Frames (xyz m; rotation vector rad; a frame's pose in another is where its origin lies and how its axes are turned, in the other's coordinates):
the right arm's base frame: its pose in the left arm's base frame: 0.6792 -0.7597 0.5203 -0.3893 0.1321 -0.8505
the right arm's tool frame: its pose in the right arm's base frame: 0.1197 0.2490 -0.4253 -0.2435 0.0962 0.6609
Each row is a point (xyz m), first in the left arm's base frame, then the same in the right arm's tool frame.
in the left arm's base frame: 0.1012 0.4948 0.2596
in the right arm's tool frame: -1.0947 0.9687 0.4034
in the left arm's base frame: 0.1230 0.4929 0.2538
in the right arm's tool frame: -1.0727 0.9717 0.4078
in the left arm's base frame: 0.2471 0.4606 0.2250
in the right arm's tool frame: -0.9427 0.9682 0.4267
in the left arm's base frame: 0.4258 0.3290 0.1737
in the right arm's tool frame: -0.7277 0.8944 0.4108
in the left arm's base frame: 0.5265 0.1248 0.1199
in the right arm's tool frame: -0.5608 0.7529 0.3281
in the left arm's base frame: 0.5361 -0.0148 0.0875
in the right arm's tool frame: -0.5011 0.6492 0.2487
